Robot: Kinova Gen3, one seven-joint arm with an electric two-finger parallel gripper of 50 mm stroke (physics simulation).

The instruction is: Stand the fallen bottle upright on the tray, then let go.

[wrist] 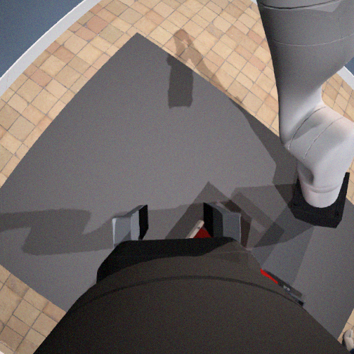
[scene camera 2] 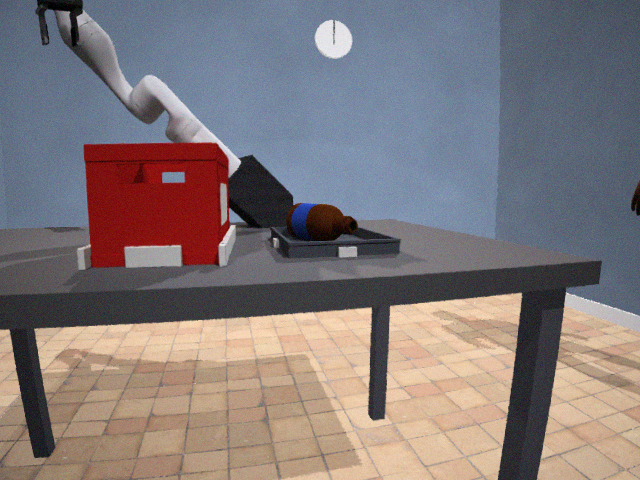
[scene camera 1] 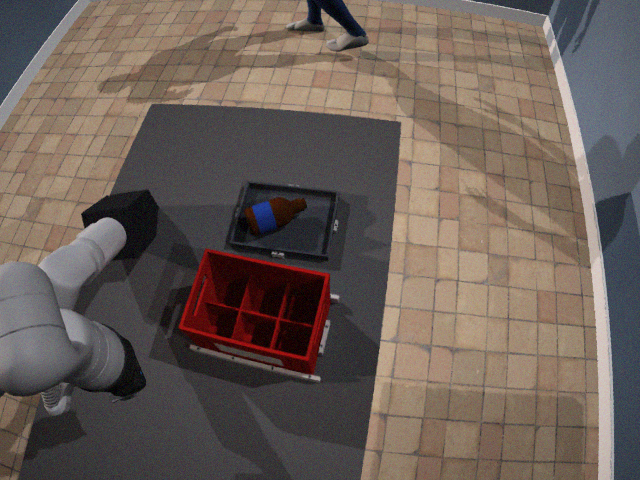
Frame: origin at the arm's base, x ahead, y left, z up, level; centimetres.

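Where they show: gripper, fingertip midpoint: [scene camera 2: 61, 44]; arm's base, link origin: [scene camera 2: 229, 172] [scene camera 1: 109, 235].
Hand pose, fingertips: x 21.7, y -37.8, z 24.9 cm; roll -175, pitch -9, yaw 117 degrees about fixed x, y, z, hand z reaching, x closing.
Note:
Each offset is from my fingertips to the centre of the thing.
The brown bottle @(dx +17.8, dy +49.3, dz -36.2 cm) [scene camera 1: 283, 211] [scene camera 2: 324, 222] with a blue label lies on its side in the shallow dark tray @(dx +19.8, dy +49.2, dz -39.1 cm) [scene camera 1: 307, 236] [scene camera 2: 312, 251]. In the scene camera 1 view its neck points right and slightly up; in the scene camera 2 view its mouth faces right. My gripper [scene camera 2: 60, 42] [wrist: 175, 215] is open with nothing between its fingers. It is high above the table, at the upper left of the scene camera 2 view, well away from the bottle and beyond the crate. The bottle does not show in the wrist view.
A tall red crate @(dx +15.6, dy +20.8, dz -31.6 cm) [scene camera 1: 299, 361] [scene camera 2: 155, 217] [wrist: 201, 233] with several compartments stands beside the tray, edged by white strips. The black arm base [scene camera 1: 121, 219] [scene camera 2: 261, 191] [wrist: 320, 214] stands behind them. A person's feet [scene camera 1: 347, 41] show on the floor beyond the table.

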